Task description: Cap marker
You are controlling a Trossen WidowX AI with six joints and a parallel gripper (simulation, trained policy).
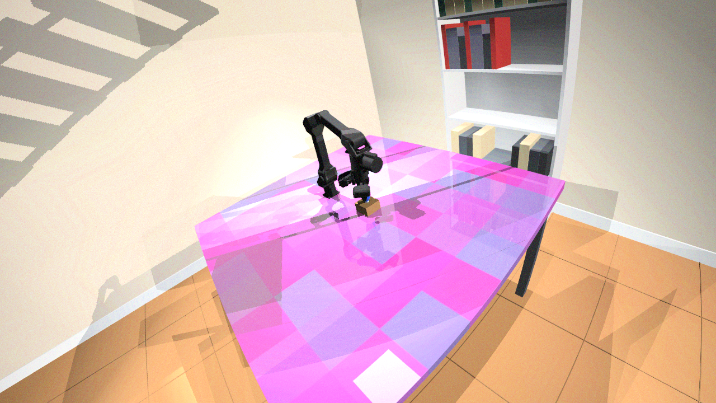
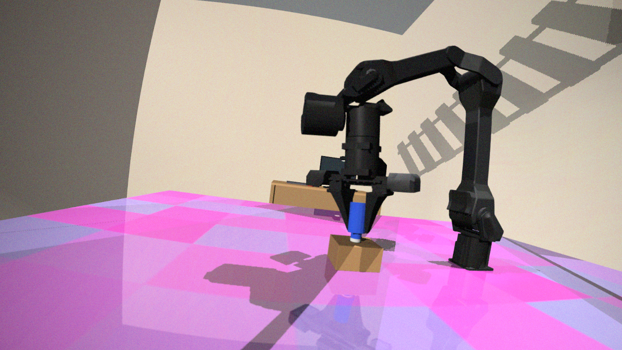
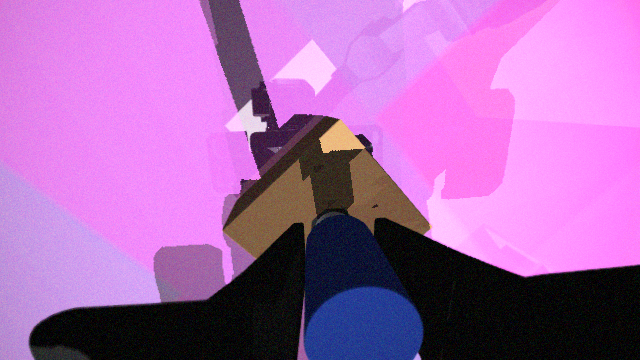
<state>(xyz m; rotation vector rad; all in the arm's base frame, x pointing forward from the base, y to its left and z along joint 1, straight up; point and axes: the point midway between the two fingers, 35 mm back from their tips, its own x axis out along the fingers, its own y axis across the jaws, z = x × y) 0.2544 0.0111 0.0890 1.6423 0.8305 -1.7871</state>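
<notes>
My gripper tip is now 1 cm short of the blue cap and 2 cm below it. Round my gripper tip: tan holder block 1 cm to the left, 4 cm below.
</notes>
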